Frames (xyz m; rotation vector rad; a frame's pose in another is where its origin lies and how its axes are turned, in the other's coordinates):
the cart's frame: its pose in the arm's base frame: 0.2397 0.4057 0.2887 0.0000 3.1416 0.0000
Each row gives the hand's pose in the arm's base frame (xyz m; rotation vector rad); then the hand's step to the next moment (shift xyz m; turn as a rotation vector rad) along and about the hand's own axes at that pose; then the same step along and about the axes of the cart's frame.
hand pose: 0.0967 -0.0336 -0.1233 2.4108 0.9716 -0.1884
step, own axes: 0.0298 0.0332 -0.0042 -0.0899 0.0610 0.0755
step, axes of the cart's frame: -0.0441 0.0002 -0.0082 0.0194 -0.1305 0.0102
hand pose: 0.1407 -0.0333 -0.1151 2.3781 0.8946 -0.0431
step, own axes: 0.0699 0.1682 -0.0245 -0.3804 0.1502 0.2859
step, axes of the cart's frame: -0.1526 -0.0462 -0.0914 0.1538 -0.4693 0.0713
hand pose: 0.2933 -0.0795 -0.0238 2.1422 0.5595 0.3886
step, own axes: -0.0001 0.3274 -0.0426 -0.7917 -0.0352 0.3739
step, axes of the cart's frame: -0.0624 -0.1435 -0.2907 0.5096 -0.6451 0.3033
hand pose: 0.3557 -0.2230 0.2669 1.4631 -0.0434 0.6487
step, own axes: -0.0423 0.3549 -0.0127 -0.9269 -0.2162 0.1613
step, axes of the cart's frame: 0.1924 -0.0148 -0.3011 0.6192 -0.4945 0.5513
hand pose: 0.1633 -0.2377 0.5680 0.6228 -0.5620 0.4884
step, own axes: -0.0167 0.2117 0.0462 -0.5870 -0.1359 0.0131
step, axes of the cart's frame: 0.1501 0.1159 -0.1061 0.3627 -0.2540 0.4088
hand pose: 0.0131 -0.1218 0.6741 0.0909 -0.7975 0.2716
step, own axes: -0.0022 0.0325 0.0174 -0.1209 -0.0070 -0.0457
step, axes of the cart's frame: 0.0225 0.0276 -0.0098 0.0469 -0.0233 0.1184
